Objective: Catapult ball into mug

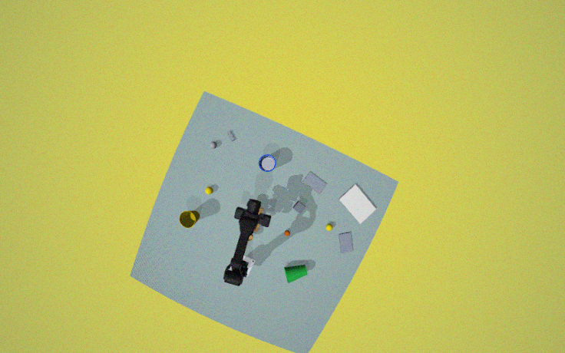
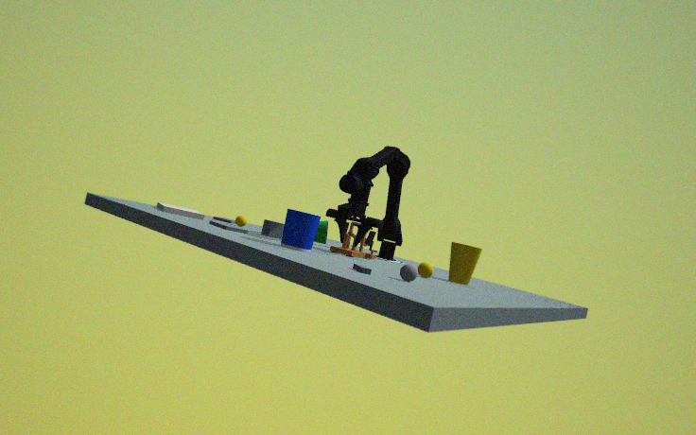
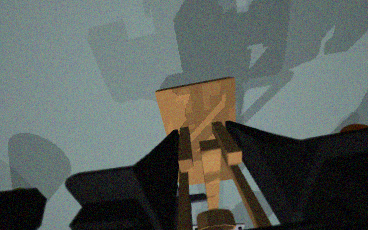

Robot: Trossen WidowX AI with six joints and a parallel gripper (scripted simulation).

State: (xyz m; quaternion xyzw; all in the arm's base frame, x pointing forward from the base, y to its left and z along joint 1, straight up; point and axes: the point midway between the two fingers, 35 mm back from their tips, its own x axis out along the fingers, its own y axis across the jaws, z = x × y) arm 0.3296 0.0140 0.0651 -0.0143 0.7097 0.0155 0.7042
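My gripper tip is 5 cm past the orange ball, 21 cm to the left of it and 2 cm above it. Also, from my gripper tip: blue mug: 29 cm ahead, 1 cm to the left; yellow cup: 13 cm behind, 34 cm to the left; wooden catapult: 7 cm behind, 1 cm to the left, 2 cm above.
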